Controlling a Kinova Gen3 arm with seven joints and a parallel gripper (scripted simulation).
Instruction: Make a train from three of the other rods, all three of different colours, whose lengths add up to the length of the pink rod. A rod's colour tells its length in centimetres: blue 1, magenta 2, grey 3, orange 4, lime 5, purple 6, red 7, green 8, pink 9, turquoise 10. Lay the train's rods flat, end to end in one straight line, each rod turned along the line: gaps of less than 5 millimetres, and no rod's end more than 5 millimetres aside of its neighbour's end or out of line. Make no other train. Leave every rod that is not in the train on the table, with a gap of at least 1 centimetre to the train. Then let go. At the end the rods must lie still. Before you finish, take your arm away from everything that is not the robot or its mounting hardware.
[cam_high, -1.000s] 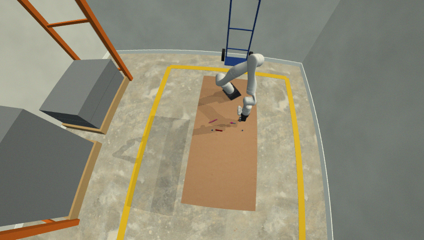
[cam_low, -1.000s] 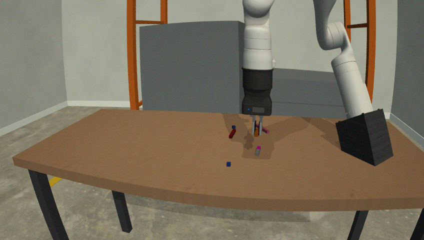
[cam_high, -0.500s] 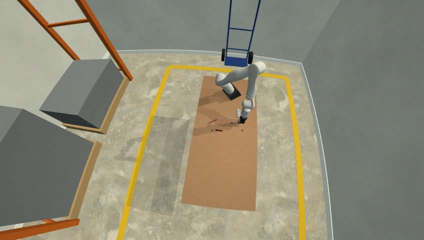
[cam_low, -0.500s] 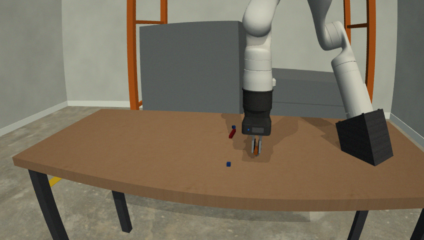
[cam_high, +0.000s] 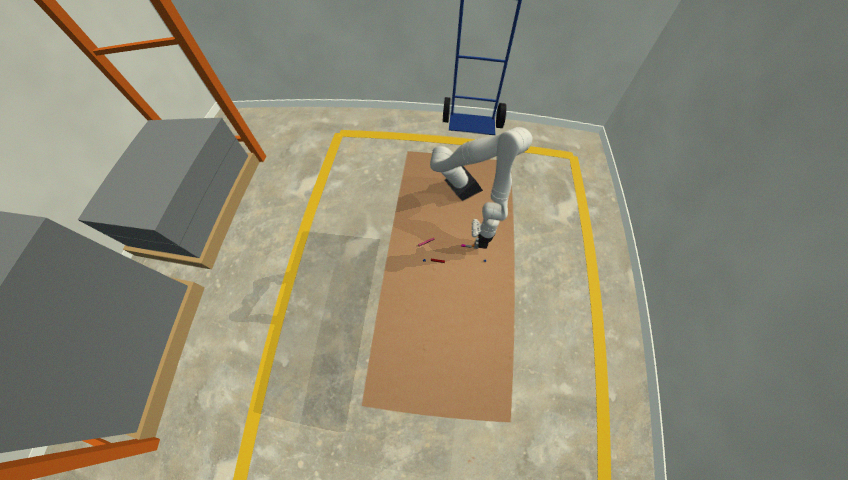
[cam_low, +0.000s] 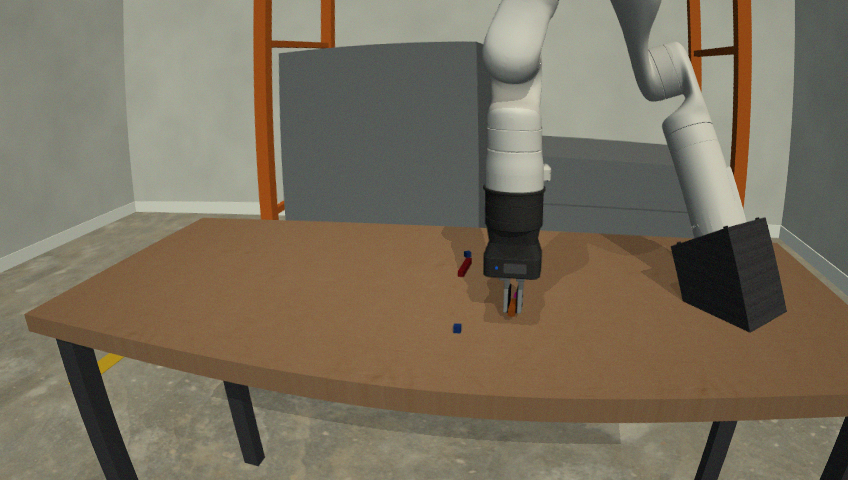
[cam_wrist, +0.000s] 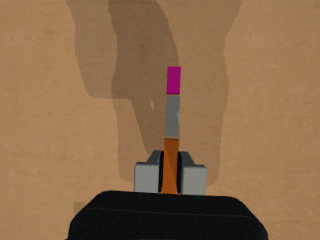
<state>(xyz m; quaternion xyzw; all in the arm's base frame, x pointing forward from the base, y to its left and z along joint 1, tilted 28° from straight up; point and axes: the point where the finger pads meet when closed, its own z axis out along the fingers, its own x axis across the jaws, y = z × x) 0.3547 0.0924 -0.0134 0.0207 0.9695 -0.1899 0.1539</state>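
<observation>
Now: hand 1 cm above the orange rod. The rest, counted from my hand: red rod (19 cm to the right, 8 cm ahead, 3 cm below); then grey rod (4 cm to the right, 3 cm below); then magenta rod (6 cm to the right, 3 cm below, 1 cm behind).
</observation>
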